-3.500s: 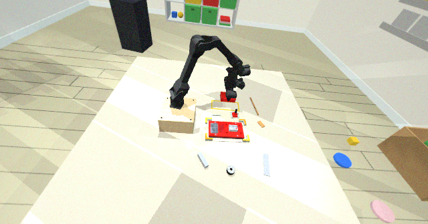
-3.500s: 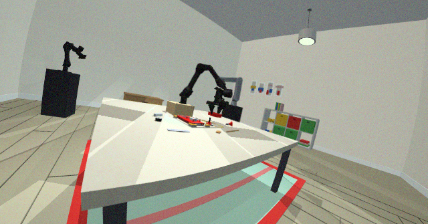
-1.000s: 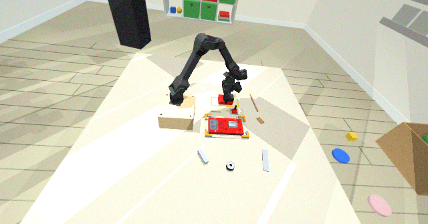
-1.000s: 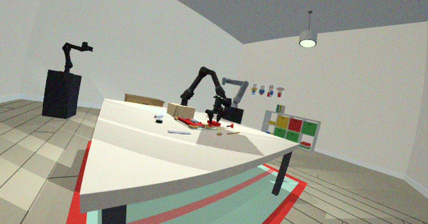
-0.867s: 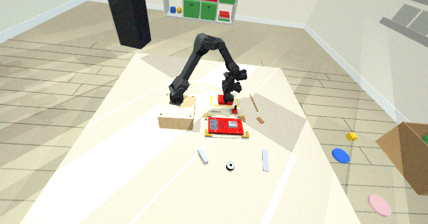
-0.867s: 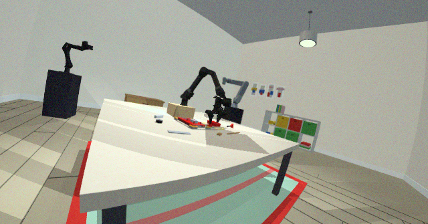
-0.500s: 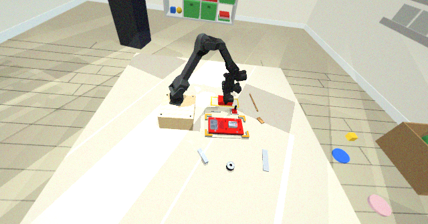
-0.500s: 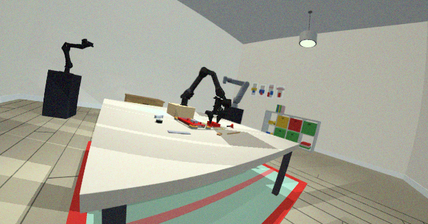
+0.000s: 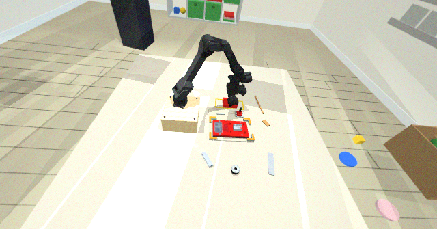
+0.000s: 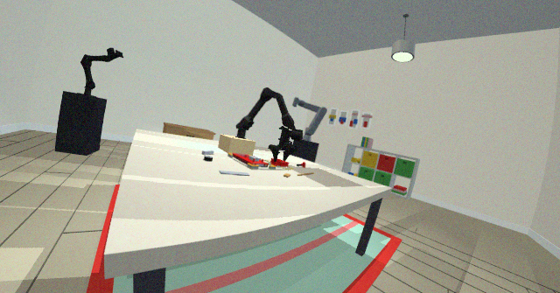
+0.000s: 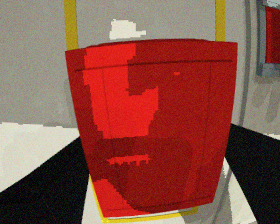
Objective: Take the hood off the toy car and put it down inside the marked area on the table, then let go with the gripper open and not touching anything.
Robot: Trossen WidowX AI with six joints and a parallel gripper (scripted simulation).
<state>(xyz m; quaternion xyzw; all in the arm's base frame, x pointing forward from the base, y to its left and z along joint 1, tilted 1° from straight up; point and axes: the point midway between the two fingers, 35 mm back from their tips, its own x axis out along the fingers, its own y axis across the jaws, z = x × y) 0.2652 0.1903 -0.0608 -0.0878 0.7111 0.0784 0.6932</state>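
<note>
The red hood is right at my gripper tip. From my gripper tip the other things lie so: wooden stick 200 mm ahead, 60 mm to the left, 10 mm below; brown block 250 mm ahead, 90 mm to the right, 10 mm below.
</note>
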